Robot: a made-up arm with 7 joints. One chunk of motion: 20 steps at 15 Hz.
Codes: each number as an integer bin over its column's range. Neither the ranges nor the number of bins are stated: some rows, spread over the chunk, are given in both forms.
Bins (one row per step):
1: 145 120 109 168 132 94 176
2: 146 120 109 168 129 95 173
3: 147 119 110 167 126 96 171
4: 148 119 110 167 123 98 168
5: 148 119 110 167 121 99 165
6: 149 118 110 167 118 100 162
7: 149 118 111 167 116 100 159
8: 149 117 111 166 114 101 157
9: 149 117 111 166 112 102 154
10: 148 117 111 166 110 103 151
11: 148 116 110 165 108 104 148
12: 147 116 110 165 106 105 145
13: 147 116 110 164 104 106 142
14: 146 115 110 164 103 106 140
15: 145 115 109 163 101 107 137
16: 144 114 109 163 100 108 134
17: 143 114 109 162 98 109 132
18: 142 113 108 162 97 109 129
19: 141 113 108 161 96 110 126
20: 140 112 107 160 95 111 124
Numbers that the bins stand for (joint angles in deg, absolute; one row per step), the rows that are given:
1: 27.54 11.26 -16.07 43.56 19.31 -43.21 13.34
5: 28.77 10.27 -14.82 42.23 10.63 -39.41 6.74
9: 29.18 8.31 -13.56 40.90 3.54 -37.13 0.14
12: 28.36 7.33 -14.82 39.57 -1.20 -34.85 -5.26
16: 27.13 5.36 -16.07 36.91 -5.93 -32.58 -11.86
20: 25.48 3.40 -18.58 32.92 -9.87 -30.30 -17.85
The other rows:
2: 27.95 11.26 -16.07 43.56 16.94 -42.45 11.54
3: 28.36 10.27 -14.82 42.23 14.58 -41.69 10.34
4: 28.77 10.27 -14.82 42.23 12.21 -40.17 8.54
6: 29.18 9.29 -14.82 42.23 8.27 -38.65 4.94
7: 29.18 9.29 -13.56 42.23 6.69 -38.65 3.14
8: 29.18 8.31 -13.56 40.90 5.11 -37.89 1.94
10: 28.77 8.31 -13.56 40.90 1.96 -36.37 -1.66
11: 28.77 7.33 -14.82 39.57 0.38 -35.61 -3.46
13: 28.36 7.33 -14.82 38.24 -2.77 -34.09 -7.06
14: 27.95 6.35 -14.82 38.24 -3.56 -34.09 -8.26
15: 27.54 6.35 -16.07 36.91 -5.14 -33.33 -10.06
17: 26.71 5.36 -16.07 35.58 -7.51 -31.82 -13.06
18: 26.30 4.38 -17.33 35.58 -8.30 -31.82 -14.86
19: 25.89 4.38 -17.33 34.25 -9.08 -31.06 -16.65

